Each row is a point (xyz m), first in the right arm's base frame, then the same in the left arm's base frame.
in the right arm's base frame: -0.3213 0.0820 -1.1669
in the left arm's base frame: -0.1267 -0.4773 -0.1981
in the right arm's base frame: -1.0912 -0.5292 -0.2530
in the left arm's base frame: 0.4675 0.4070 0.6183
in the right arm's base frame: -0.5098 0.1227 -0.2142
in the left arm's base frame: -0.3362 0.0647 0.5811
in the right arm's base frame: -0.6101 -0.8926 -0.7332
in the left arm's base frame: 0.4481 0.4654 -0.1500
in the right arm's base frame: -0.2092 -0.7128 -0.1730
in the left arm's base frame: -0.1552 0.7709 0.0726
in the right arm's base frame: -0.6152 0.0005 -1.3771
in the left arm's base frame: 0.2190 -0.6102 -0.2029
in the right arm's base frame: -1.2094 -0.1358 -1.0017
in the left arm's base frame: 0.6211 -0.3878 0.3461
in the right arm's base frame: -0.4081 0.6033 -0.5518
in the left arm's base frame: -0.5443 -0.4875 0.4970
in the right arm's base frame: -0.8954 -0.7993 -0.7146
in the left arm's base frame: 0.6164 0.3510 0.0714
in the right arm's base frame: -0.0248 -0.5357 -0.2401
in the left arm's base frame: -0.3668 0.6335 -0.0061
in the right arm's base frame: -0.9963 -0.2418 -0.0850
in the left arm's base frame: 0.1861 0.3204 0.8003
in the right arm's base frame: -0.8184 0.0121 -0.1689
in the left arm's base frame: -0.0541 0.1139 0.7470
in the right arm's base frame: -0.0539 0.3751 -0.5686
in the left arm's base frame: -0.6975 -0.2581 0.1781
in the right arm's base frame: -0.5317 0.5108 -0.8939
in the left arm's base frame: -0.2794 -0.6627 0.2968
